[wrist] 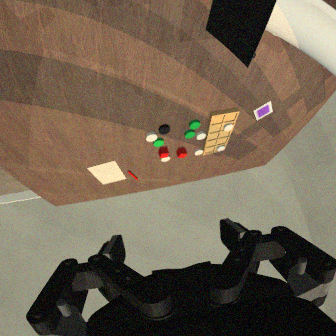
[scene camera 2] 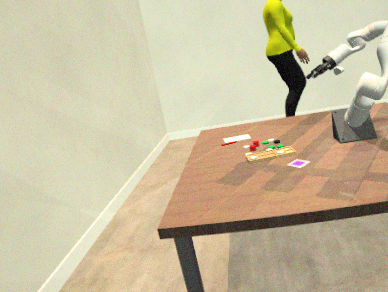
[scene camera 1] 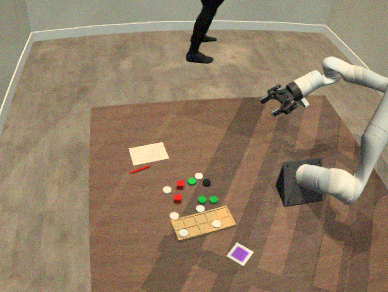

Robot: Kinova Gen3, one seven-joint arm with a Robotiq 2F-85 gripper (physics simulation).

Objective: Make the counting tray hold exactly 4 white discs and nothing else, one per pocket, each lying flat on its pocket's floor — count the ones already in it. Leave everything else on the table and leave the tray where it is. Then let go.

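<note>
The wooden counting tray [scene camera 1: 206, 231] [scene camera 2: 272, 157] [wrist: 215, 131] has two rows of pockets. Two white discs lie in it: one white disc [scene camera 1: 183, 233] [wrist: 221, 149] in an end pocket, another white disc [scene camera 1: 216, 224] [wrist: 228, 128] farther along the same row. Four of the discs outside are white: a white disc [scene camera 1: 174, 216] [wrist: 199, 152] close by the tray's corner, a white disc [scene camera 1: 200, 208] [wrist: 201, 136] near its long side, and white discs [scene camera 1: 167, 190] [scene camera 1: 199, 176] farther off. My gripper [scene camera 1: 269, 106] [scene camera 2: 309, 76] [wrist: 172, 238] is open and empty, high and far from the tray.
Green discs [scene camera 1: 192, 181] [scene camera 1: 202, 199] [scene camera 1: 213, 199], a black disc [scene camera 1: 207, 183] and red cubes [scene camera 1: 180, 185] [scene camera 1: 177, 198] lie beyond the tray. A cream sheet [scene camera 1: 148, 153], a red stick [scene camera 1: 140, 169] and a purple-centred square [scene camera 1: 240, 254] lie apart. A person [scene camera 2: 281, 42] stands behind the table.
</note>
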